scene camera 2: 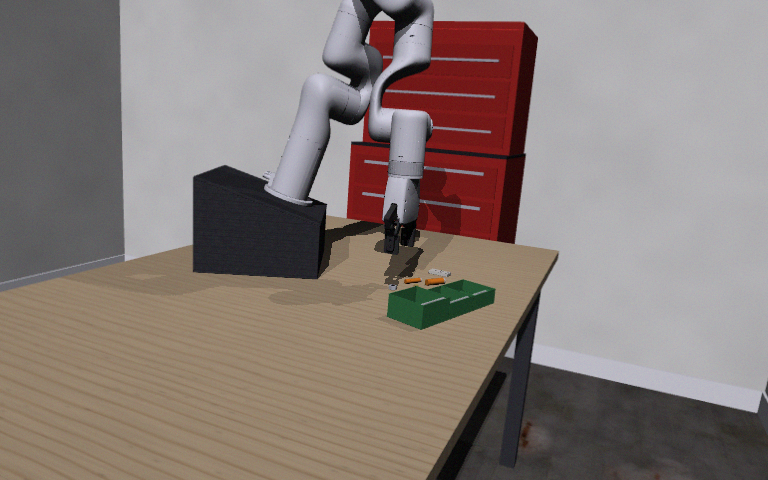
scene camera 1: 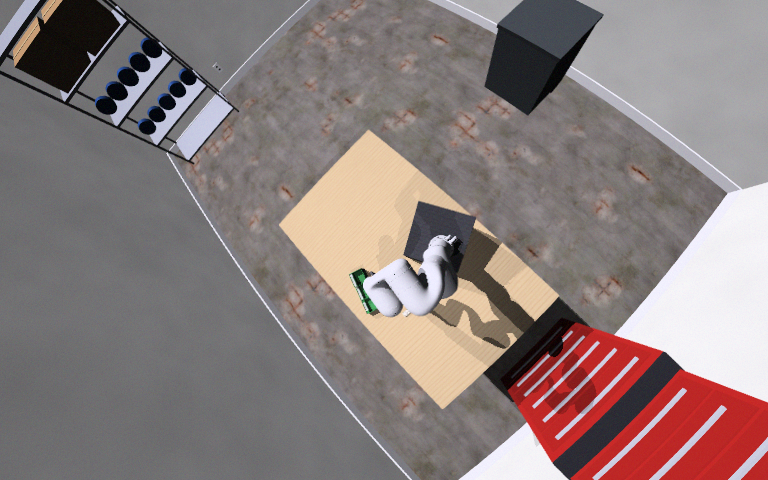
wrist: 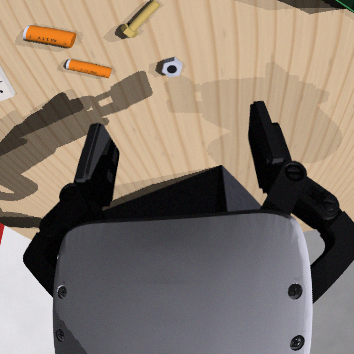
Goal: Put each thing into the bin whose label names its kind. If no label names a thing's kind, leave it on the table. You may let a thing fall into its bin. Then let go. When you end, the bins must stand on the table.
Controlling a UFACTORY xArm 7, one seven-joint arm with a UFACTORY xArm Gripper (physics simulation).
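Frame: origin at the arm's base, x ahead, y left, z up, level; centimetres.
Seen in the pictures: gripper, between the fingertips: [scene camera 2: 399, 249] [wrist: 177, 126]; arm's base, origin of its link: [scene camera 2: 287, 196].
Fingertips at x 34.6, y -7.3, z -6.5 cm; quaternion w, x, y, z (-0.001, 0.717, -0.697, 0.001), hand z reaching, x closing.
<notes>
Offsets run from my fingertips to a thing's top centre. Level surfaces: height alone.
The green three-compartment bin block @[dx +13.0, dy -5.3, dz -4.7 cm] [scene camera 1: 363, 292] [scene camera 2: 403, 308] [wrist: 348, 4] stands on the table; its label lettering is unreadable here. A larger orange battery @[dx +5.4, dy +10.5, dz -7.9 cm] [scene camera 2: 434, 281] [wrist: 50, 36], a smaller orange battery @[dx +0.7, dy +8.3, dz -8.3 cm] [scene camera 2: 412, 280] [wrist: 89, 68], a hex nut @[dx -1.1, dy +0.6, dz -8.5 cm] [scene camera 2: 393, 287] [wrist: 179, 66] and a white domino-like piece with dark dots @[dx +3.2, dy +19.7, dz -8.6 cm] [scene camera 2: 439, 272] [wrist: 5, 89] lie on the table beside the bins. A brass bolt @[dx +4.3, dy +2.2, dz -8.0 cm] [wrist: 142, 18] lies near the nut in the wrist view. My gripper [scene camera 2: 399, 247] [wrist: 177, 126] is open and empty, above the table and apart from these things. The arm hides it in scene camera 1.
The dark arm base block [scene camera 1: 421, 226] [scene camera 2: 254, 237] stands on the wooden table @[dz -9.3 cm] [scene camera 1: 339, 215] [scene camera 2: 226, 362]. A red drawer cabinet [scene camera 1: 611, 390] [scene camera 2: 509, 198] stands past the table's end. A dark cabinet [scene camera 1: 543, 50] and a storage rack [scene camera 1: 206, 127] stand farther off.
</notes>
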